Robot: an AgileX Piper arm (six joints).
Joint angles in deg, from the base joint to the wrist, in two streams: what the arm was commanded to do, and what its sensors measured. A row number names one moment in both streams.
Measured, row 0: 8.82 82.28 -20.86 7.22 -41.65 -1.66
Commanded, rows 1 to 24: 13.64 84.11 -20.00 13.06 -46.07 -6.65; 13.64 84.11 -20.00 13.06 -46.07 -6.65; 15.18 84.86 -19.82 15.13 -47.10 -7.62; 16.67 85.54 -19.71 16.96 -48.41 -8.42; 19.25 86.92 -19.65 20.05 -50.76 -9.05; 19.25 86.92 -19.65 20.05 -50.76 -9.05; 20.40 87.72 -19.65 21.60 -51.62 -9.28; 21.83 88.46 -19.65 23.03 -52.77 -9.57; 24.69 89.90 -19.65 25.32 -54.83 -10.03; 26.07 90.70 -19.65 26.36 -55.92 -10.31; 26.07 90.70 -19.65 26.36 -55.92 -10.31; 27.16 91.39 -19.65 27.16 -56.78 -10.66; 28.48 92.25 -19.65 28.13 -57.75 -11.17; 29.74 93.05 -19.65 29.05 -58.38 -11.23; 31.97 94.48 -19.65 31.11 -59.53 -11.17; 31.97 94.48 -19.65 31.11 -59.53 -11.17; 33.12 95.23 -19.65 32.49 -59.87 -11.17; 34.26 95.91 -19.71 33.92 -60.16 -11.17; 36.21 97.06 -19.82 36.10 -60.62 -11.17; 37.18 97.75 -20.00 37.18 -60.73 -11.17; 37.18 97.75 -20.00 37.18 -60.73 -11.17; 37.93 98.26 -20.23 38.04 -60.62 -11.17; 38.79 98.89 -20.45 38.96 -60.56 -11.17; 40.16 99.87 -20.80 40.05 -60.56 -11.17
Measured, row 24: 38.56 98.89 -19.94 38.16 -59.70 -10.37
